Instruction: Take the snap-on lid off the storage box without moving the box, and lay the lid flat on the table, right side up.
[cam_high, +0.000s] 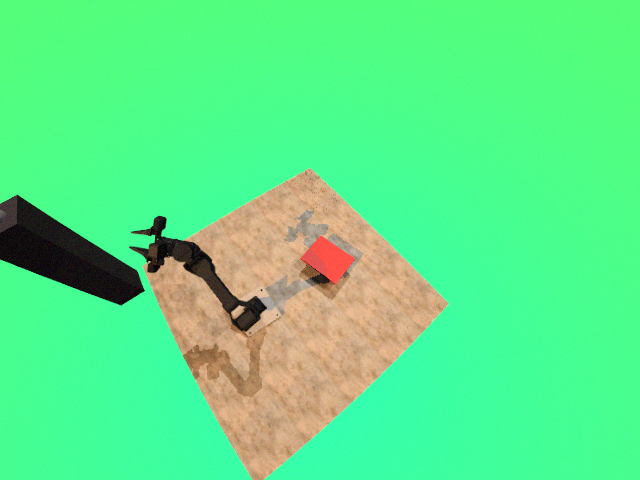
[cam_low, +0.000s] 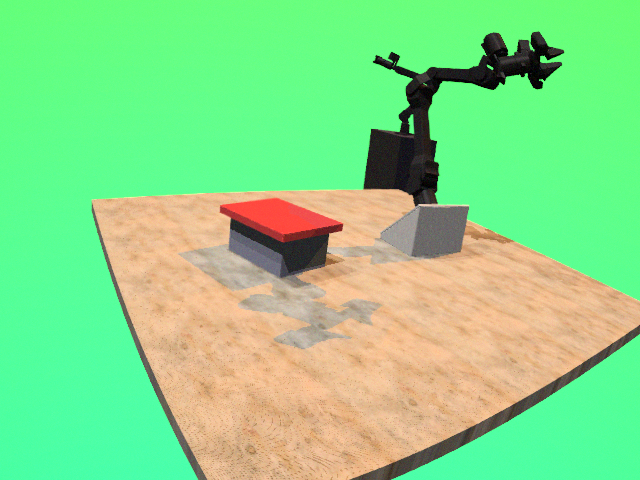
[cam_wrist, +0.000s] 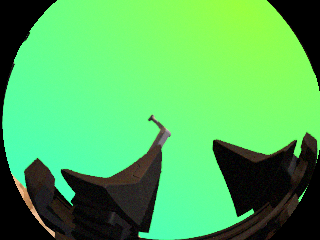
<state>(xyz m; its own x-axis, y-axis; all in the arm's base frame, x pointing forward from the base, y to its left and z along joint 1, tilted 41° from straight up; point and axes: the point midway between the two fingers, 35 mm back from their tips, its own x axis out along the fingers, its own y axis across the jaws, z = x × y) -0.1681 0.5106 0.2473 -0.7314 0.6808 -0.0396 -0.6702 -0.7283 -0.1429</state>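
Right now my gripper tip is 660 mm short of the flat red lid, 530 mm above it and 270 mm to the left of it. Also, from my gripper tip: grey storage box: 660 mm ahead, 580 mm below, 270 mm to the right.
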